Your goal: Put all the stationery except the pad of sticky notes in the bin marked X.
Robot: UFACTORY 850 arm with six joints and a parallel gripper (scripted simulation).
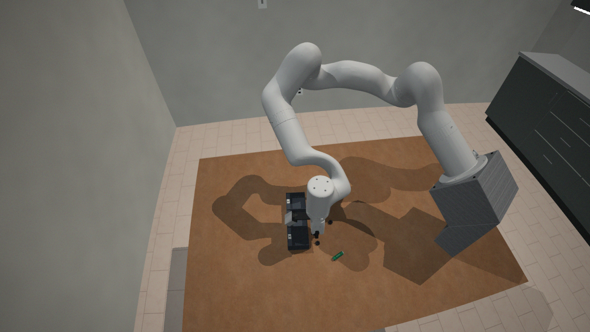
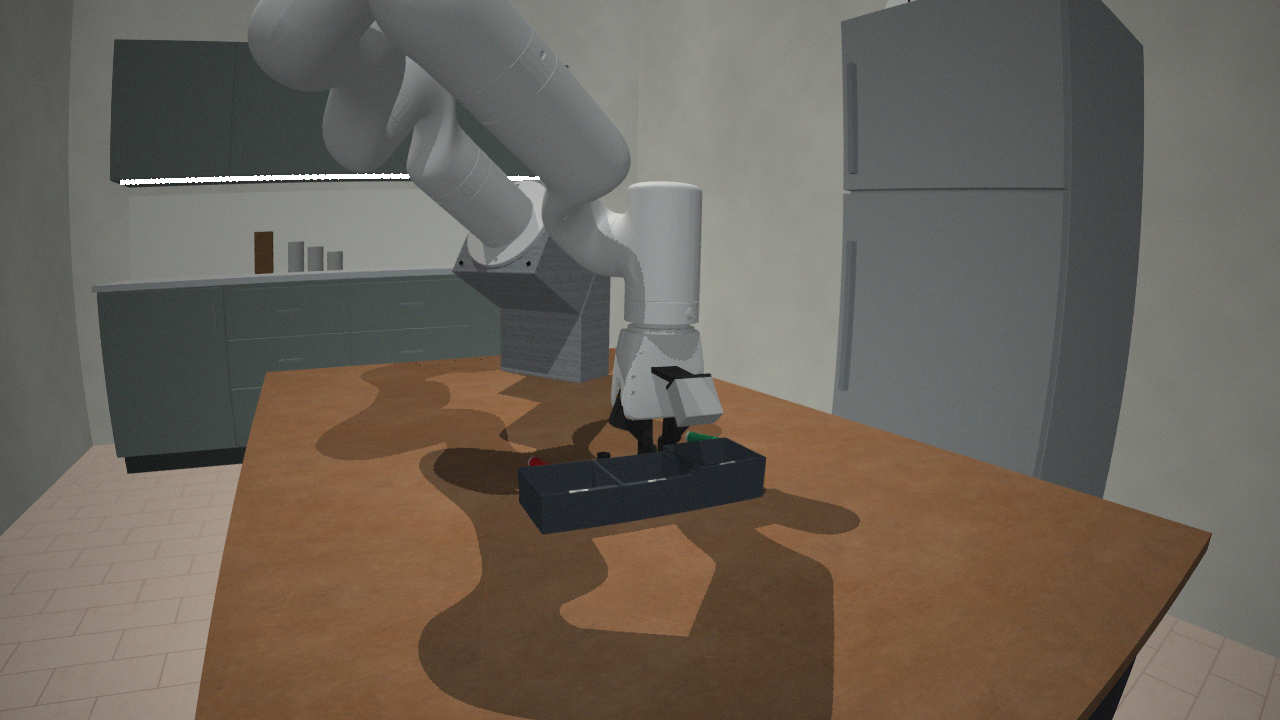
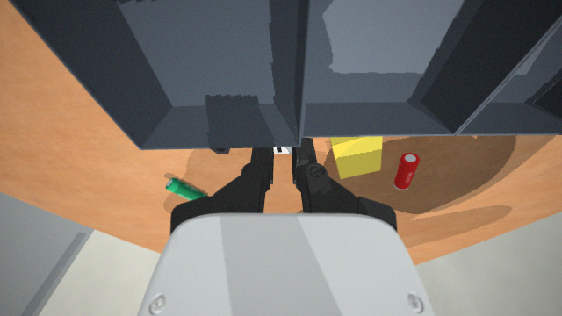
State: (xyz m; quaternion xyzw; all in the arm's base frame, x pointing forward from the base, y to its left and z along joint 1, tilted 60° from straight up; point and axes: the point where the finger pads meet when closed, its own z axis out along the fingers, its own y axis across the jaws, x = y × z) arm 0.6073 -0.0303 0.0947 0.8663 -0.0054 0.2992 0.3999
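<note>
The sticky notes lies 6 cm to the right of my hand, 4 cm behind it and 2 cm below it. The rest, counted from my hand: pencil sharpener: 1 cm below; dark bin row: 7 cm to the right, 6 cm ahead; red cylinder: 11 cm to the right, 8 cm behind, 2 cm below.
</note>
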